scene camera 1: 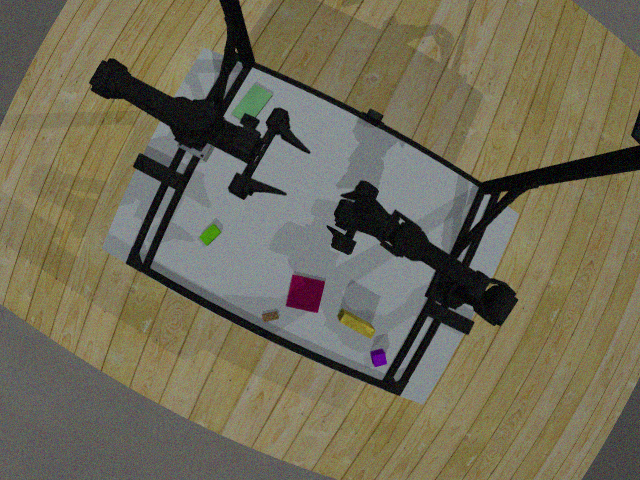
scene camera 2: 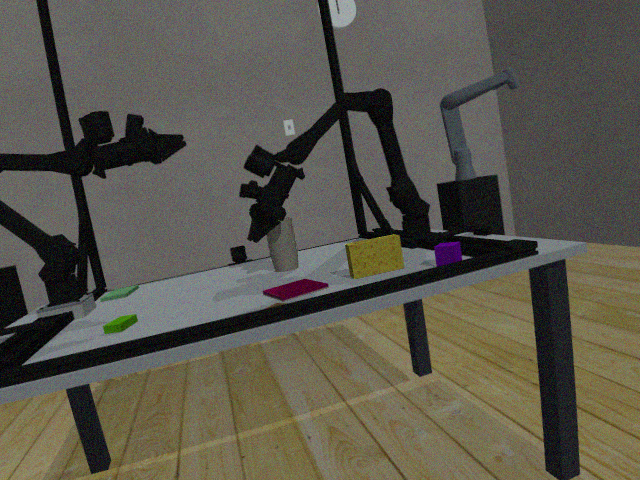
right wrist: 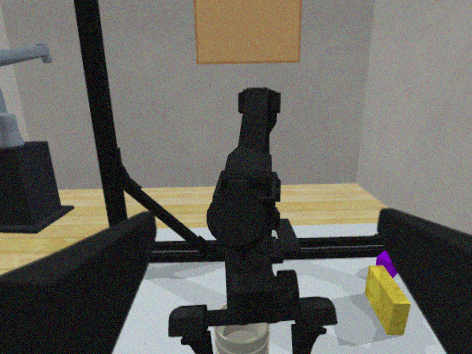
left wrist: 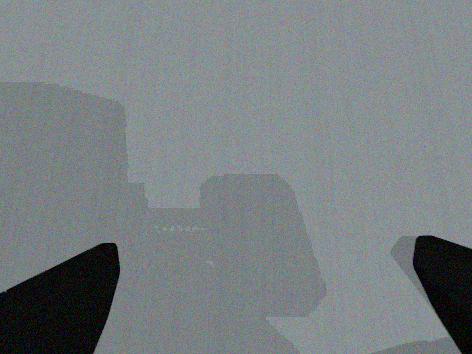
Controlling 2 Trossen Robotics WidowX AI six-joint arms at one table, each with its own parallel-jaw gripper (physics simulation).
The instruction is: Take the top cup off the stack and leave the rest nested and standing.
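Places are measured from the left arm's base along level axes (x ahead, y left, z up), in metres.
Pixels of known places: left gripper, between the fingertips: [scene camera 1: 334, 211] [scene camera 2: 251, 241] [left wrist: 266, 253]; right gripper, between the fingertips: [scene camera 1: 298, 173] [scene camera 2: 184, 140] [right wrist: 266, 220]; left arm's base, origin of its link: [scene camera 1: 446, 288] [scene camera 2: 418, 235]; right arm's base, origin of its link: [scene camera 1: 197, 138] [scene camera 2: 65, 301].
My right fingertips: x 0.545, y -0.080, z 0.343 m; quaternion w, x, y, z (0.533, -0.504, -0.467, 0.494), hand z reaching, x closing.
Observation:
Ahead of a thing's pixels: the offset from my right fingertips to its top centre. "pt": to the spot under its first point. Level surfaces: height alone.
The beige cup stack [scene camera 2: 283, 250] [right wrist: 241, 341] stands upright near the middle of the grey table {dz -0.365 m} [scene camera 1: 413, 157] [scene camera 2: 199, 295]. In scene camera 1 the left arm hides it. My left gripper [scene camera 1: 341, 214] [scene camera 2: 267, 230] [right wrist: 245, 331] is open and tilted down over the stack's top. In the right wrist view one finger stands on each side of the rim, apart from it. My right gripper [scene camera 1: 296, 172] [scene camera 2: 175, 140] is open and empty, held high at the left, far from the stack.
A magenta flat square {pt dz -0.357, dx -0.139, dy +0.264 m} [scene camera 1: 305, 292] [scene camera 2: 295, 289] lies in front of the stack. A yellow sponge {dz -0.295, dx -0.315, dy +0.287 m} [scene camera 1: 356, 323] [scene camera 2: 374, 255] [right wrist: 385, 305] and a purple cube {dz -0.325, dx -0.437, dy +0.368 m} [scene camera 1: 378, 357] [scene camera 2: 448, 252] stand to its right. A lime block {dz -0.350, dx +0.195, dy +0.224 m} [scene camera 1: 210, 234] [scene camera 2: 120, 323], a light green pad {dz -0.355, dx +0.251, dy -0.195 m} [scene camera 1: 252, 101] [scene camera 2: 119, 292] and a small brown block {dz -0.357, dx -0.072, dy +0.379 m} [scene camera 1: 270, 315] lie elsewhere.

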